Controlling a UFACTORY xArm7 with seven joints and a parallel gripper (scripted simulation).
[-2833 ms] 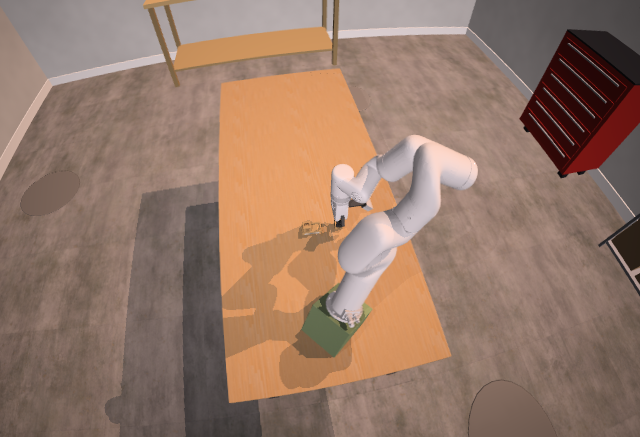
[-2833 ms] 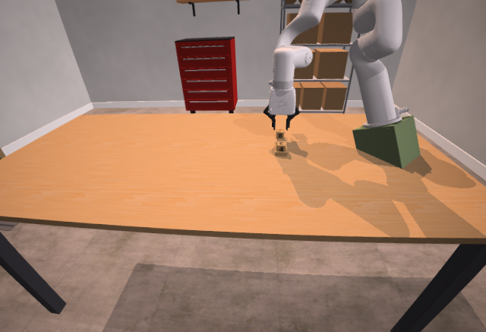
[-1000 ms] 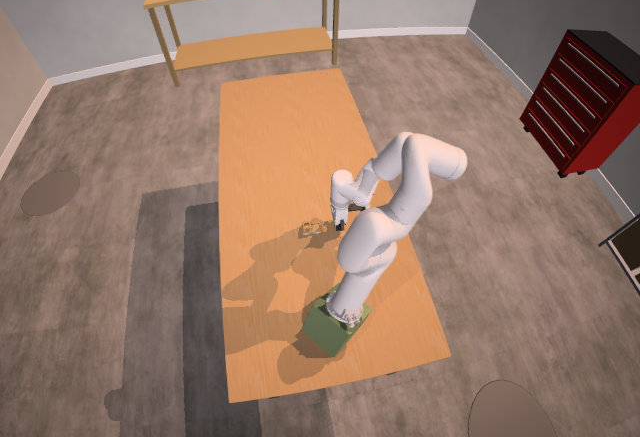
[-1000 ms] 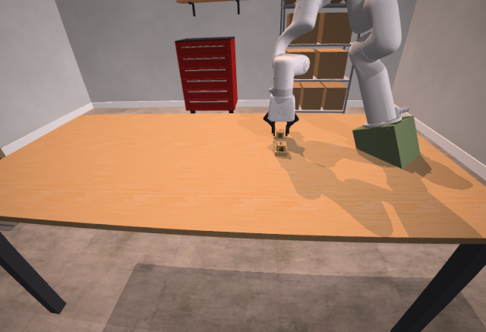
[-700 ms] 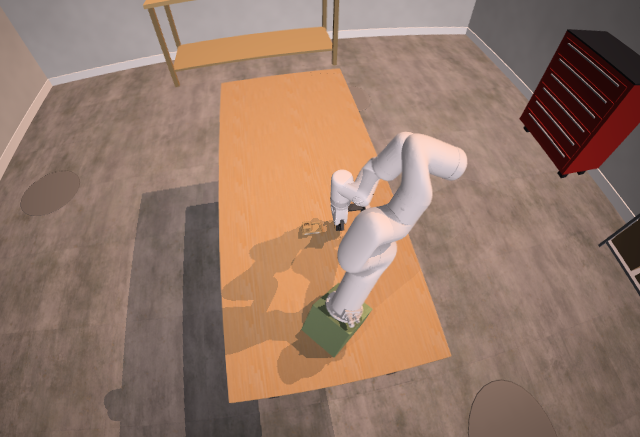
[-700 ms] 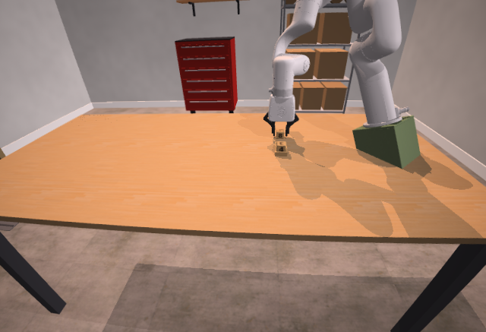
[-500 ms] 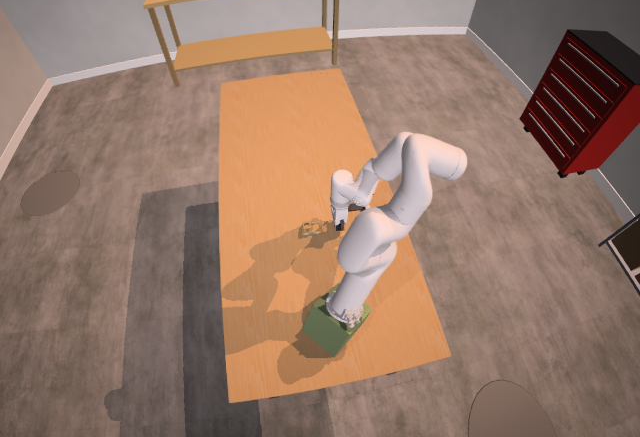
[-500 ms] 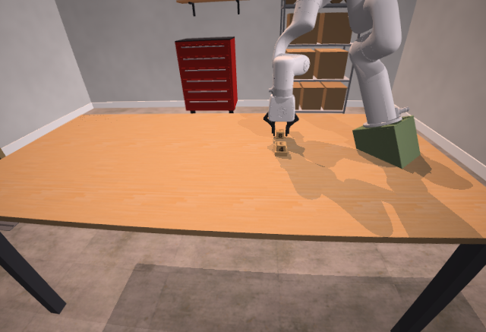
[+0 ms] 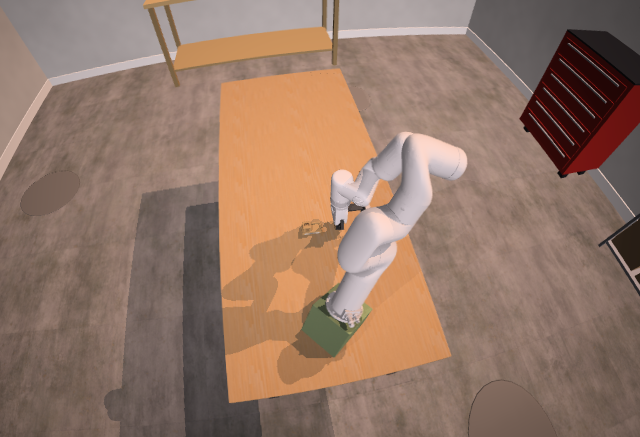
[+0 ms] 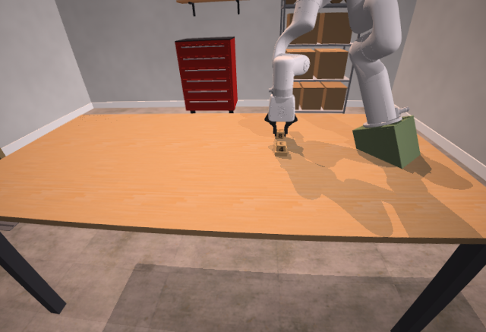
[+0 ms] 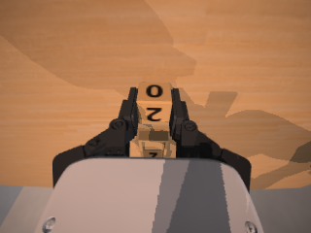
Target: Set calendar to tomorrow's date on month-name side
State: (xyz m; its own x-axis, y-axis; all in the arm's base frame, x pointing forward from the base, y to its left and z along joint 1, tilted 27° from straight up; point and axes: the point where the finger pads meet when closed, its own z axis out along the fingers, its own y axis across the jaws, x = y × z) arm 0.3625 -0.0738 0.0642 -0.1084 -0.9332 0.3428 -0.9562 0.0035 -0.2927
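Now: hand 13 cm to the right of the digit cube and 1 cm short of it. Also, from my hand: wooden tray 11 cm to the left, 2 cm below, 1 cm ahead.
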